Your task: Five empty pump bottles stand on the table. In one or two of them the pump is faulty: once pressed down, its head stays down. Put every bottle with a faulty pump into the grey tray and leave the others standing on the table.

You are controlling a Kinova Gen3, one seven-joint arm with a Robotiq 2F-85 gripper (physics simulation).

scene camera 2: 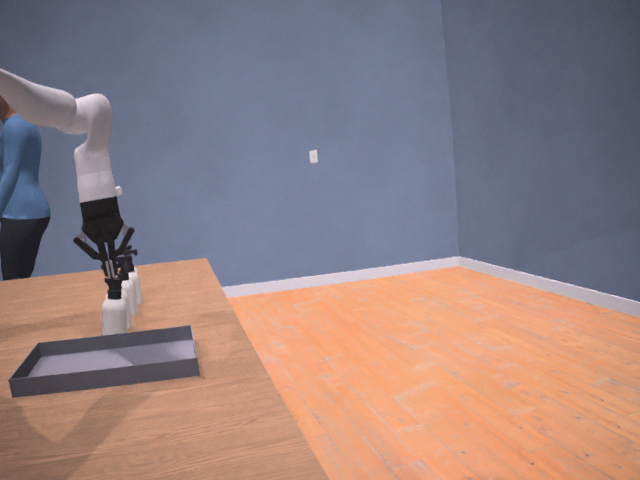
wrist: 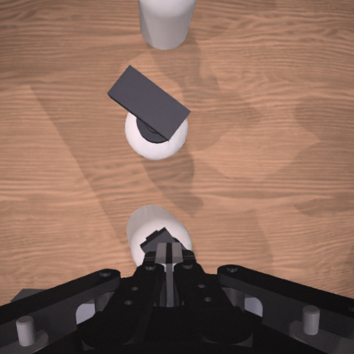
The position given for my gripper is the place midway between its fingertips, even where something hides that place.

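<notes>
My gripper [scene camera 2: 112, 278], grey tray [scene camera 2: 95, 362]. Wrist view, gripper again [wrist: 169, 257].
</notes>
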